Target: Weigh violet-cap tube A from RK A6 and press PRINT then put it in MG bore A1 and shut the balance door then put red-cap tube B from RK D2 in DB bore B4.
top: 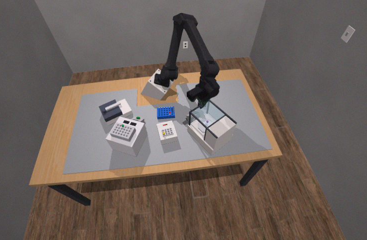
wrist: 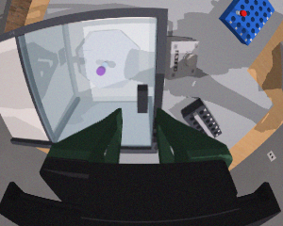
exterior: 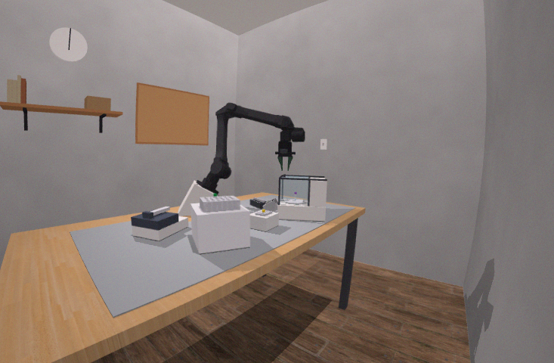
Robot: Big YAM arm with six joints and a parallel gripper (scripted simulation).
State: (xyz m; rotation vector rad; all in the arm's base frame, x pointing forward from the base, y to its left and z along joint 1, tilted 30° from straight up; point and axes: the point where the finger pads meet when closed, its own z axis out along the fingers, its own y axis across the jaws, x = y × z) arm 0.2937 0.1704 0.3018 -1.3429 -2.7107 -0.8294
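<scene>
Right now the balance door is 2 cm ahead of my hand, 2 cm to the left of it and 4 cm below it. The rest, counted from my hand: yellow-capped tube 11 cm ahead, 24 cm to the right, 19 cm below; then dry block 7 cm ahead, 22 cm to the right, 22 cm below; then magnet block 25 cm behind, 3 cm to the left, 23 cm below.
</scene>
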